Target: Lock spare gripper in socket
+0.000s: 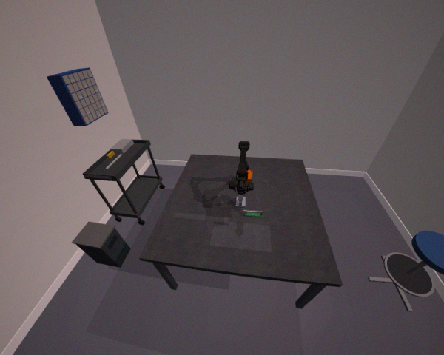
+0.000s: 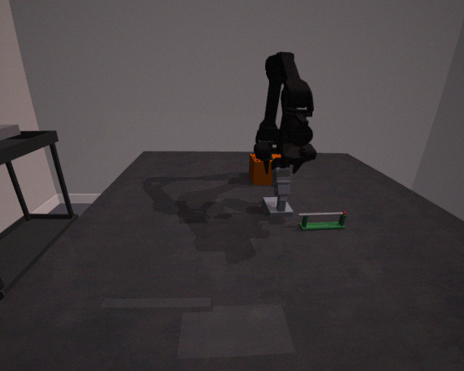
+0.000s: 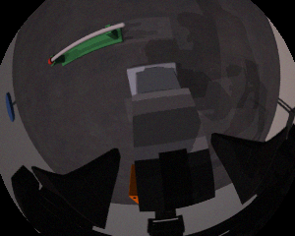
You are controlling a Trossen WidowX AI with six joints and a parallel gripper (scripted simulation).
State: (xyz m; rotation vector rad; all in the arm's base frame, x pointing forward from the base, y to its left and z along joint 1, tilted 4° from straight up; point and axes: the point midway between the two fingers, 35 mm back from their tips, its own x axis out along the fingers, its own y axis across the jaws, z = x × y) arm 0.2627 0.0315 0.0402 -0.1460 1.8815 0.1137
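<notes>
My gripper tip is now 1 cm short of the spare gripper. The rest, counted from my gripper tip: grey mount: 2 cm ahead, 1 cm to the left, 7 cm below; green cradle: 12 cm ahead, 13 cm to the left, 10 cm below.
</notes>
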